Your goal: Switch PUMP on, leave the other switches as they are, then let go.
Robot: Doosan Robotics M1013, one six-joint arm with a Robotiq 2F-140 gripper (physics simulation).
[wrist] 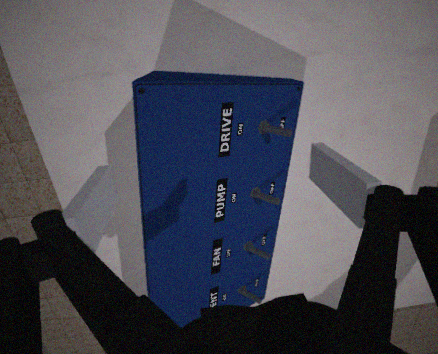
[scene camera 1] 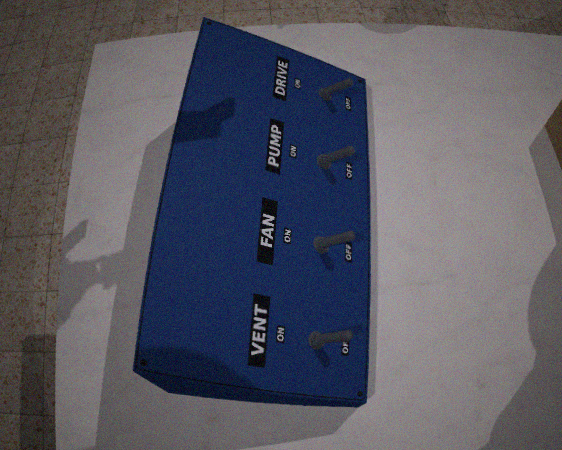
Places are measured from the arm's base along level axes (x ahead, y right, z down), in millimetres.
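Pixels of known places: gripper, between the fingertips: (wrist: 214, 171).
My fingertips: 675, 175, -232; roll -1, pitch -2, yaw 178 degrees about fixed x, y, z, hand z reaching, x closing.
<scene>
Ahead of a thing's pixels: the offset from my fingertips to its top centre, as dx, dy, dz. Level surfaces: height alone.
A blue switch panel (scene camera 1: 220, 215) (wrist: 175, 150) carries the labels DRIVE, PUMP, FAN and VENT. The PUMP switch {-101, -158, +209} (scene camera 1: 338, 155) (wrist: 266, 196) is a grey lever that leans to its OFF side. The DRIVE switch {-112, -39, +209} (scene camera 1: 337, 89) (wrist: 276, 130), the FAN switch {-90, -278, +209} (scene camera 1: 335, 241) (wrist: 258, 249) and the VENT switch {-80, -397, +209} (scene camera 1: 332, 338) (wrist: 250, 294) also lean to OFF. My gripper (wrist: 214, 171) is open and empty, with its light fingers to the left and right of the panel in the wrist view, apart from every lever. The gripper itself does not show in the scene view.
The panel rests on a white table {dz +340} (scene camera 1: 450, 200) (wrist: 350, 90). Tiled floor (scene camera 1: 30, 150) (wrist: 20, 150) shows beyond the table's edge. Dark shadows fall on the panel's left part and on the table. The VENT label is partly hidden by the gripper body in the wrist view.
</scene>
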